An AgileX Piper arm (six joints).
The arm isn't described. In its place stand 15 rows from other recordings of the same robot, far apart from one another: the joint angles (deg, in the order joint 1, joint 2, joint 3, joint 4, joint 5, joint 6), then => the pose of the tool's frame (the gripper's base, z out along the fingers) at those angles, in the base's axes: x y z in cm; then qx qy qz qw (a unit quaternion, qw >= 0).
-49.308 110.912 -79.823 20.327 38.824 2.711 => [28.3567, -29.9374, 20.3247, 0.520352, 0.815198, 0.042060, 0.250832]
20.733 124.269 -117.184 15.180 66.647 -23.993 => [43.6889, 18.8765, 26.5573, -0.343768, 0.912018, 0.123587, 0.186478]
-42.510 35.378 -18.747 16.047 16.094 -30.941 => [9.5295, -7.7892, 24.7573, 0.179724, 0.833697, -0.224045, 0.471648]
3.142 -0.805 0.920 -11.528 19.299 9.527 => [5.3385, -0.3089, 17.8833, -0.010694, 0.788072, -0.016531, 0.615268]
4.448 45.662 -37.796 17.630 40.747 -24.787 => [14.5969, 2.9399, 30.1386, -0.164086, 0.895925, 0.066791, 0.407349]
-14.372 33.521 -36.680 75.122 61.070 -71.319 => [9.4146, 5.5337, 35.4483, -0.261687, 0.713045, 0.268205, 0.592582]
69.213 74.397 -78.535 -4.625 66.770 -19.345 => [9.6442, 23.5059, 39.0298, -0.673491, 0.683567, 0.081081, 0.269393]
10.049 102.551 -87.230 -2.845 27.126 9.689 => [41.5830, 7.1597, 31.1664, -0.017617, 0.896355, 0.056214, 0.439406]
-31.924 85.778 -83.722 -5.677 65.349 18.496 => [25.8056, -17.0415, 36.2051, 0.404704, 0.881547, -0.076146, 0.230849]
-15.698 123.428 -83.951 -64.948 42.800 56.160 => [41.5328, -17.4910, 15.4197, 0.207668, 0.884955, -0.348821, 0.228149]
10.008 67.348 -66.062 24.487 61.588 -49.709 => [21.4431, 7.1529, 36.6770, -0.428206, 0.837033, 0.103041, 0.324651]
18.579 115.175 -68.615 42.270 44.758 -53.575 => [34.0939, 16.0067, 13.3892, -0.348737, 0.899367, 0.240844, 0.107317]
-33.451 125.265 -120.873 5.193 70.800 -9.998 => [40.1366, -25.5843, 27.0646, 0.207173, 0.962065, -0.022056, 0.176137]
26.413 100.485 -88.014 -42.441 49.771 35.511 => [37.2333, 13.2584, 32.4356, -0.074971, 0.903163, -0.148650, 0.395701]
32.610 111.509 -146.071 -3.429 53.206 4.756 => [34.5305, 21.5742, 52.6849, -0.188421, 0.762837, 0.169568, 0.594831]
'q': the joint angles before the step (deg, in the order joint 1, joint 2, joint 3, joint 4, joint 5, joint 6). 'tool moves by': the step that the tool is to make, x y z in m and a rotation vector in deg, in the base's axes. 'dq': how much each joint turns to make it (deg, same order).
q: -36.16, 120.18, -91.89, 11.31, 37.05, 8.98
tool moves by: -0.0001, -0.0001, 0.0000, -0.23, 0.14, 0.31
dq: 0.00, 0.00, -0.01, -0.13, 0.02, -0.30
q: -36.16, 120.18, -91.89, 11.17, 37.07, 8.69
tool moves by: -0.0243, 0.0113, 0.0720, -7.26, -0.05, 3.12
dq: 0.00, -9.99, 0.12, -6.12, 5.64, -0.52
